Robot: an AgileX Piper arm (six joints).
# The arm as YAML. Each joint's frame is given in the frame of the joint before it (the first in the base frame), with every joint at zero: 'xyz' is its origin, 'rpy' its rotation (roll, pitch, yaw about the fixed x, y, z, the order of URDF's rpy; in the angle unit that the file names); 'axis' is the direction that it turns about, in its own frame. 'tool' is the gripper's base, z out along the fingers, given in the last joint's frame.
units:
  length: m
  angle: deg
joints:
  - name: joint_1
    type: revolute
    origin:
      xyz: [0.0, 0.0, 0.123]
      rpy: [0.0, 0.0, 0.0]
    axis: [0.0, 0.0, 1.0]
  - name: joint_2
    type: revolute
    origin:
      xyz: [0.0, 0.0, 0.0]
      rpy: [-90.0, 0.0, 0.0]
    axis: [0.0, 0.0, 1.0]
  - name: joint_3
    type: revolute
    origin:
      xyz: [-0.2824, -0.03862, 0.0]
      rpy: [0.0, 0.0, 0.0]
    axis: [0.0, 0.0, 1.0]
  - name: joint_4
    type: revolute
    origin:
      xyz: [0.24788, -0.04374, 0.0]
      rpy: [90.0, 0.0, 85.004]
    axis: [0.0, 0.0, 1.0]
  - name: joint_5
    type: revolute
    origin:
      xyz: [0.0, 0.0, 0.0]
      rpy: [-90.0, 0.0, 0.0]
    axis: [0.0, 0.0, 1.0]
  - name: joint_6
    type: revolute
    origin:
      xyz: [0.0, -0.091, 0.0]
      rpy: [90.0, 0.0, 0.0]
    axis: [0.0, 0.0, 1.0]
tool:
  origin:
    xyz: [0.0, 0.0, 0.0]
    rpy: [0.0, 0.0, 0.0]
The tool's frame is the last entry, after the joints.
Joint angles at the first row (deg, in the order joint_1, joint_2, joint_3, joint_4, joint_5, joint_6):
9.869, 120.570, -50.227, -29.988, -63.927, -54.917
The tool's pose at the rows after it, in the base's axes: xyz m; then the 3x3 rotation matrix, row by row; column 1 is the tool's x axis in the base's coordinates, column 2 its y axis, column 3 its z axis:
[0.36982, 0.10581, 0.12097], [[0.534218, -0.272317, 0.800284], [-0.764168, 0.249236, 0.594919], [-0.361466, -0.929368, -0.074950]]
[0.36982, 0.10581, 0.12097], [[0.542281, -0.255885, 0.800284], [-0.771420, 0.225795, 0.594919], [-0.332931, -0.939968, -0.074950]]
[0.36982, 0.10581, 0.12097], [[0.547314, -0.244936, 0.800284], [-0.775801, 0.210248, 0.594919], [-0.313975, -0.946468, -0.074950]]
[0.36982, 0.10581, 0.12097], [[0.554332, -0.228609, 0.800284], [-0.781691, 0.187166, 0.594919], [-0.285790, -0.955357, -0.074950]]
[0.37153, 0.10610, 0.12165], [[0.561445, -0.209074, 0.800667], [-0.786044, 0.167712, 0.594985], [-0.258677, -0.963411, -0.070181]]
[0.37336, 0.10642, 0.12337], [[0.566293, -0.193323, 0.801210], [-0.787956, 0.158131, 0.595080], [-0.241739, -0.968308, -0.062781]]
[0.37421, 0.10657, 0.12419], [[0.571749, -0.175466, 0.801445], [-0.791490, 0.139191, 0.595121], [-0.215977, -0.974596, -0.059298]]
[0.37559, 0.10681, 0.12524], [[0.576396, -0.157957, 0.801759], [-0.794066, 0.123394, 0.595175], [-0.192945, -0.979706, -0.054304]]
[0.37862, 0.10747, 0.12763], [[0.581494, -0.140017, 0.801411], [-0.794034, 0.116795, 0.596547], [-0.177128, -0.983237, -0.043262]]
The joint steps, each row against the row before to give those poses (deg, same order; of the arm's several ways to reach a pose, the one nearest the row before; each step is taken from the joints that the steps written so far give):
0.001, 0.000, -0.001, 0.001, 0.002, -1.762
0.000, -0.001, 0.000, 0.000, 0.000, -1.749
0.000, 0.000, 0.000, 0.000, 0.000, -1.151
0.000, 0.001, 0.000, 0.000, 0.000, -1.698
-0.002, 0.136, -0.442, -0.002, -0.001, -1.487
0.001, 0.001, -0.476, 0.001, -0.001, -0.798
0.000, -0.001, -0.223, 0.000, 0.000, -1.421
0.000, 0.041, -0.362, 0.000, 0.000, -1.209
0.001, 0.093, -0.825, -0.103, 0.000, -0.559

